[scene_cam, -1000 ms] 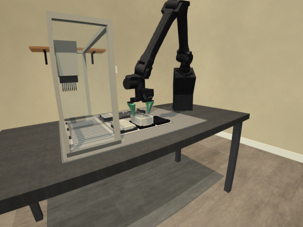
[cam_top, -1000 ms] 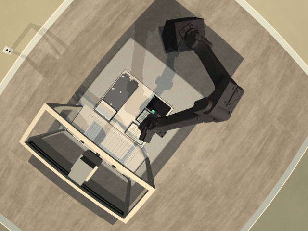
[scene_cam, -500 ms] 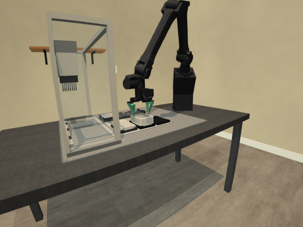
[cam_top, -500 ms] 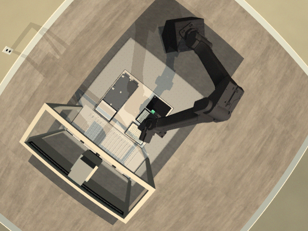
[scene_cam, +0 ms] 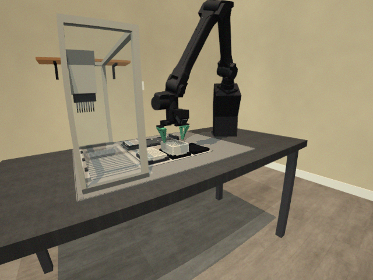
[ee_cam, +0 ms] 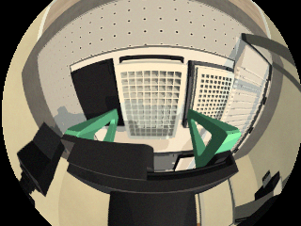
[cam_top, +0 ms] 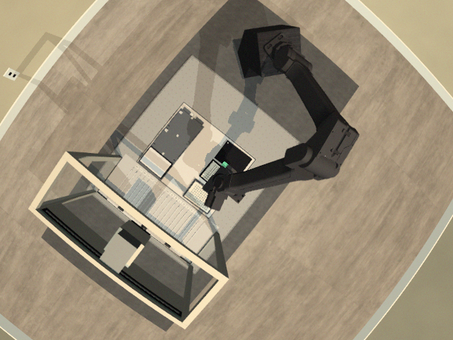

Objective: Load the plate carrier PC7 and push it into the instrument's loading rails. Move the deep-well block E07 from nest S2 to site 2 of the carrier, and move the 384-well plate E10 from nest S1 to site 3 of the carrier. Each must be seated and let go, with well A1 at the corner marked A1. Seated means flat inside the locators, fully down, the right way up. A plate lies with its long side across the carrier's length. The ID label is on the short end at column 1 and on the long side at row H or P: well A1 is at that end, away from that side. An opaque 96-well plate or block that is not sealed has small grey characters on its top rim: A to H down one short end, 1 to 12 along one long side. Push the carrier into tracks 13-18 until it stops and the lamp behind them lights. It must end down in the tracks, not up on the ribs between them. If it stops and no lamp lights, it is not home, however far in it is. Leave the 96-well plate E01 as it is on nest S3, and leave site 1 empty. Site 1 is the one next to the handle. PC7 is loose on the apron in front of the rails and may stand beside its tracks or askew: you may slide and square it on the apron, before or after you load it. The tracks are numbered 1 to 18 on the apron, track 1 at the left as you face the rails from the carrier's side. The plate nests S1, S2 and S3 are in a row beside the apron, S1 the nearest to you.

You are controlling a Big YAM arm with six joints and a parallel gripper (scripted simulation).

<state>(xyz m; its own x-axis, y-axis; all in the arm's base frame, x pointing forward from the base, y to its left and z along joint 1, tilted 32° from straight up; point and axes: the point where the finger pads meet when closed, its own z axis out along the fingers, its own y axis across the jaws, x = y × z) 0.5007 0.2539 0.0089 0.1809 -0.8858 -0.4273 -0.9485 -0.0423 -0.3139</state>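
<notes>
Now: hand 6 cm above the nest S2. Round my hand: carrier PC7 (25 cm to the right, 7 cm ahead, 5 cm below); then white 384-well plate E10 (11 cm ahead, 5 cm below, 2 cm to the left); then nest S1 (11 cm behind, 6 cm below, 2 cm to the right).
</notes>
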